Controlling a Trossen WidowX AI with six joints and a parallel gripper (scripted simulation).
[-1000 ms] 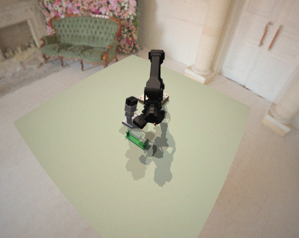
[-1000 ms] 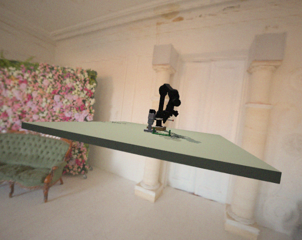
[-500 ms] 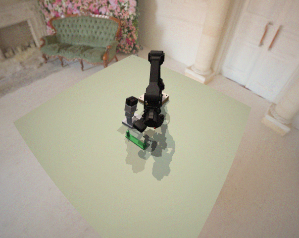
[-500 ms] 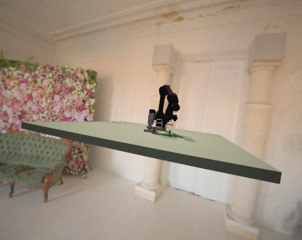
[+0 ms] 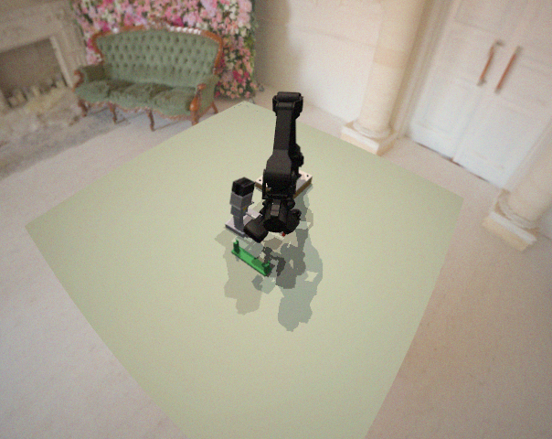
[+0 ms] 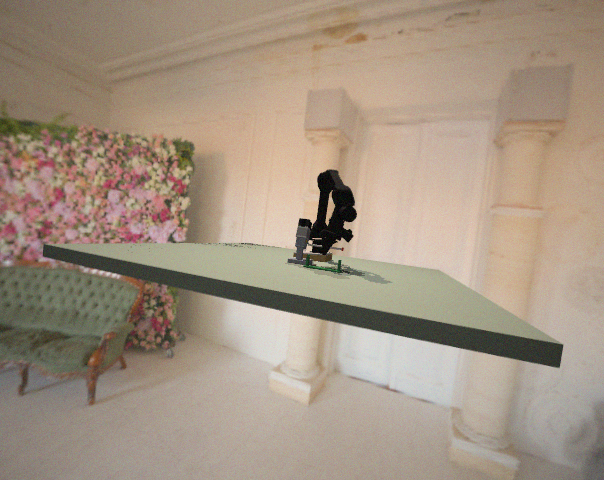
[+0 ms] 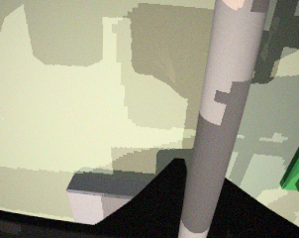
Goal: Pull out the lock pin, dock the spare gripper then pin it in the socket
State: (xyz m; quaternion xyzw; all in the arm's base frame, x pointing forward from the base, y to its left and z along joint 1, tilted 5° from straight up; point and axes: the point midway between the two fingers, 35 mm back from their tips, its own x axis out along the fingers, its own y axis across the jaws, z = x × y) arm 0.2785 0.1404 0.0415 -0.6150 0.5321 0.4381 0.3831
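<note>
The grey mount is 100 mm to the right of my gripper tip. The rest, counted from my gripper tip: spare gripper: 100 mm to the right, 80 mm above; then green rack: 90 mm ahead, 30 mm to the left, 20 mm below.
</note>
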